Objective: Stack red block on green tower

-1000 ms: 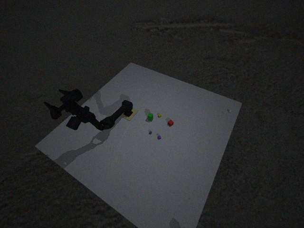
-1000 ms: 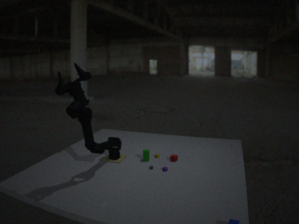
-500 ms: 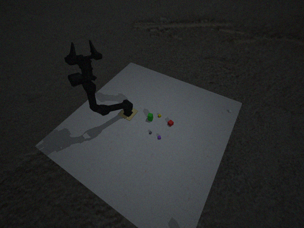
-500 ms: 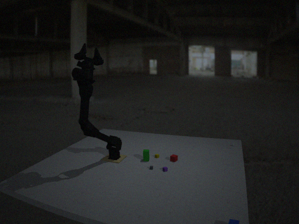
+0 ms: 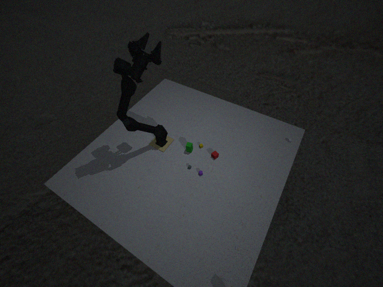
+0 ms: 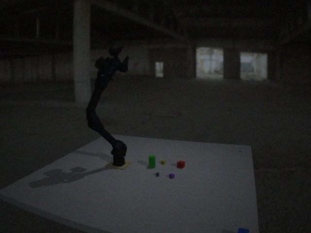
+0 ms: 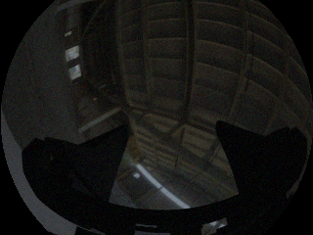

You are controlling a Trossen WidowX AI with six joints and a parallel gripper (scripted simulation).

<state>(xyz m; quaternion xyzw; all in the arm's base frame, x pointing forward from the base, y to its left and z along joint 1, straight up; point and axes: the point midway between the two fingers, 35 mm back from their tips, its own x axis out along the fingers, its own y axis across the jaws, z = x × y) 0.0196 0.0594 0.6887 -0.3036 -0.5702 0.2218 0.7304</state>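
Now: the red block 350 mm ahead of my gripper tip, 20 mm to the left of it and 700 mm below it. Round my gripper tip: yellow cube 230 mm ahead, 40 mm to the left, 710 mm below; then purple cube 340 mm ahead, 140 mm to the right, 710 mm below; then dark cube 260 mm ahead, 140 mm to the right, 710 mm below.
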